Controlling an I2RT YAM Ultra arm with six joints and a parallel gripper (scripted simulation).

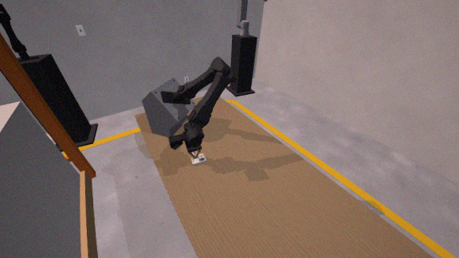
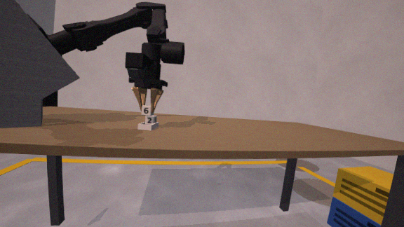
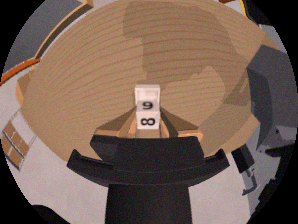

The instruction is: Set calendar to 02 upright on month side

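Now: hand 50 mm above the small white tray and 20 mm to the right of it.
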